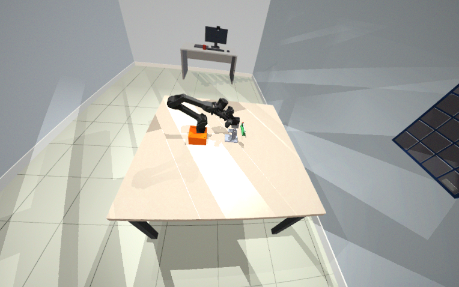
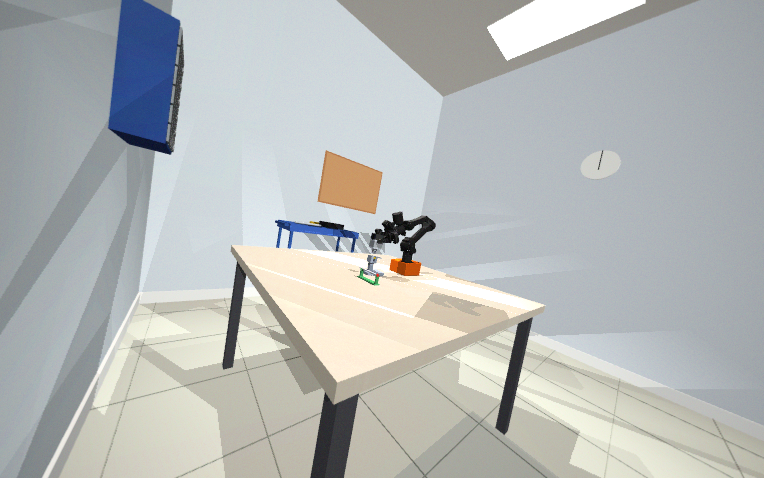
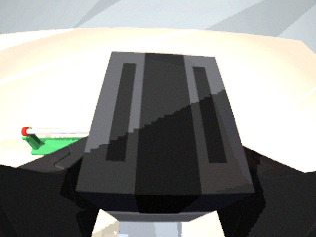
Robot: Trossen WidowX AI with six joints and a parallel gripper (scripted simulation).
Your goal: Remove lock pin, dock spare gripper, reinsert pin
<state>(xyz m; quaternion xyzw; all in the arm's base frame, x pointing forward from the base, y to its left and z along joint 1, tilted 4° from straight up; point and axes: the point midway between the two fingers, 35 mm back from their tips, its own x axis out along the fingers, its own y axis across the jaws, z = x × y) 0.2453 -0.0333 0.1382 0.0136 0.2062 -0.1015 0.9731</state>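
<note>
My gripper tip is 120 mm short of the green rest, 110 mm to the right of it and 160 mm above it. The rest, counted from my gripper tip: mount: 10 mm behind, 130 mm below; then spare gripper: 10 mm behind, 10 mm below.
</note>
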